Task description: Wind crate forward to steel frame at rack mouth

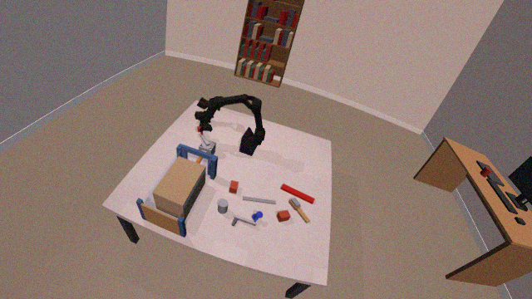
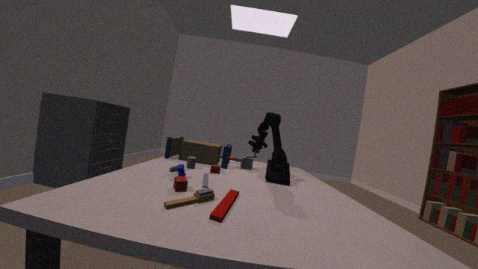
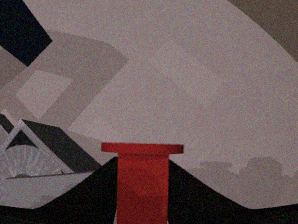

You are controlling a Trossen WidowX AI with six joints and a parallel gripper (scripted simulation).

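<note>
Right now the winch handle is 10 mm ahead of my gripper tip, 40 mm to the left of it and 30 mm below it. Also, from my gripper tip: blue frame 200 mm ahead, 110 mm to the left, 30 mm below; red knob 10 mm behind, 10 mm to the left; grey winch 30 mm ahead, 80 mm to the left, 100 mm below.
</note>
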